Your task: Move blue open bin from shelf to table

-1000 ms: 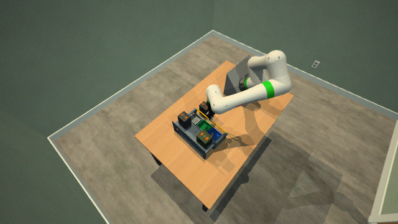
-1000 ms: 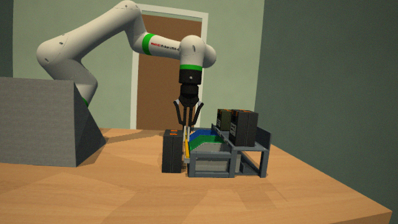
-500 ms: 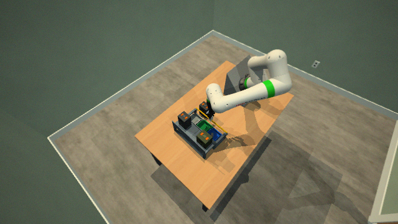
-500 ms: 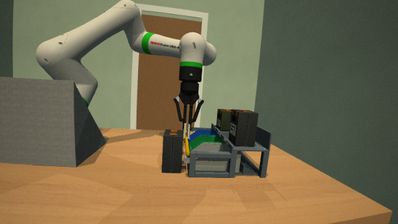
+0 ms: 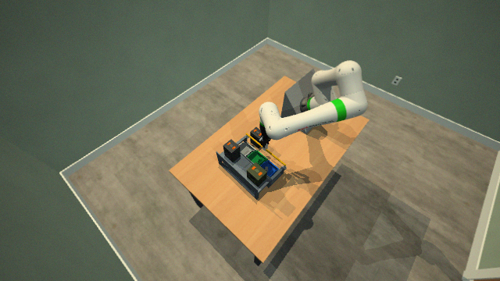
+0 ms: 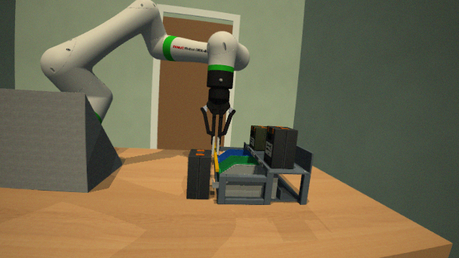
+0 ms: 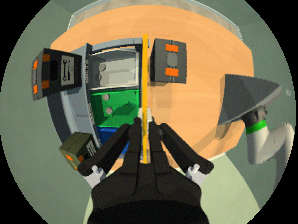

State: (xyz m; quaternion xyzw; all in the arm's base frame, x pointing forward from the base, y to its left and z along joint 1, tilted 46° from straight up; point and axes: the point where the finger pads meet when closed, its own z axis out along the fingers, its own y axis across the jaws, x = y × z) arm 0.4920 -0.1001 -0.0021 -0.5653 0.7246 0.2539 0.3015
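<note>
My hand is 100 mm short of the green bin, 20 mm to the left of it and 90 mm above it. Also, from my hand: grey bin: 80 mm ahead, 130 mm to the right, 90 mm below; black box: 70 mm behind, 110 mm to the right, 70 mm below; yellow rod: 30 mm below.
</note>
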